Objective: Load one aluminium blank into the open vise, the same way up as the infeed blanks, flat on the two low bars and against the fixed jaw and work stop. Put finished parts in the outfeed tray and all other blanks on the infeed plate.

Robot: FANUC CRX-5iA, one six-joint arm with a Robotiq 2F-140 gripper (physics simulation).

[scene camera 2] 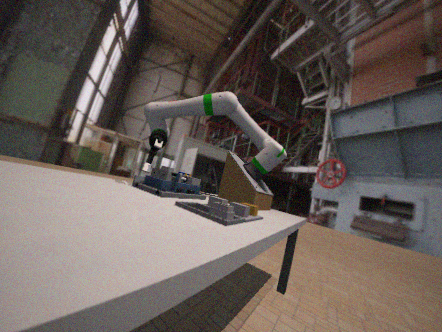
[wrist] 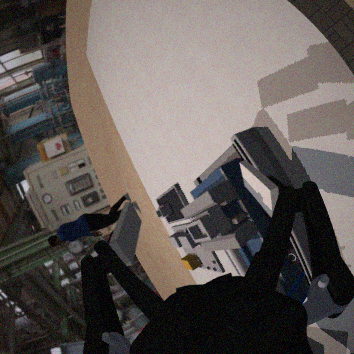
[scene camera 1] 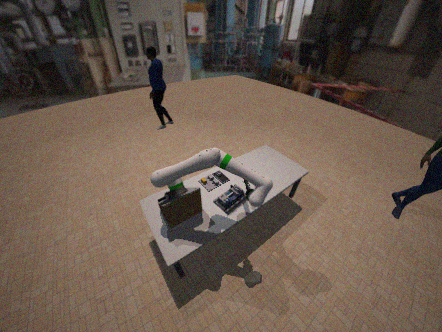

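Pixels of known places: gripper, fingertip midpoint: [scene camera 2: 151, 159] [wrist: 187, 193] [scene camera 1: 245, 187]; arm's base, origin of the base link: [scene camera 2: 251, 173] [scene camera 1: 179, 194].
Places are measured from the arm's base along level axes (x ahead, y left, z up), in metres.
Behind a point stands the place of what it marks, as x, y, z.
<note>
The blue and grey vise [scene camera 1: 231, 198] @[0.385, -0.245, -0.149] [scene camera 2: 172, 184] @[0.489, -0.158, -0.161] [wrist: 212, 181] @[0.533, -0.236, -0.149] stands on the table; whether a blank sits between its jaws is too small to tell. My gripper [scene camera 1: 248, 187] @[0.531, -0.276, -0.081] [scene camera 2: 150, 164] @[0.531, -0.276, -0.081] [wrist: 187, 193] @[0.531, -0.276, -0.081] is wide open and empty, tilted at the vise's end, with one finger pad over the vise in the wrist view. The infeed plate [scene camera 2: 254, 218] @[0.421, 0.183, -0.202] lies beyond the vise in scene camera 1, carrying grey blocks [scene camera 2: 220, 206] @[0.575, 0.122, -0.174] and a yellow block [scene camera 1: 203, 180] @[0.352, 0.131, -0.166] [scene camera 2: 253, 209] @[0.385, 0.164, -0.177] [wrist: 190, 261] @[0.370, 0.109, -0.174]. The dark outfeed tray [scene camera 1: 221, 176] [scene camera 2: 192, 208] @[0.602, 0.051, -0.199] [wrist: 172, 202] @[0.563, 0.058, -0.203] adjoins it. Which way up the blanks lie is unclear.
A brown slanted box [scene camera 1: 181, 207] @[-0.060, -0.115, -0.013] [scene camera 2: 236, 182] @[0.135, -0.029, -0.083] stands on the table [scene camera 1: 267, 160] @[1.216, -0.100, -0.209] [scene camera 2: 90, 225] @[0.864, 0.083, -0.209] [wrist: 150, 90] @[0.809, -0.154, -0.209] by the arm's base. The arm [scene camera 1: 192, 162] @[0.062, -0.159, 0.400] [scene camera 2: 185, 108] @[0.396, -0.304, 0.240] arches above the table. A person in blue [scene camera 1: 157, 75] [wrist: 75, 228] and another person [scene camera 1: 431, 176] are on the floor.
</note>
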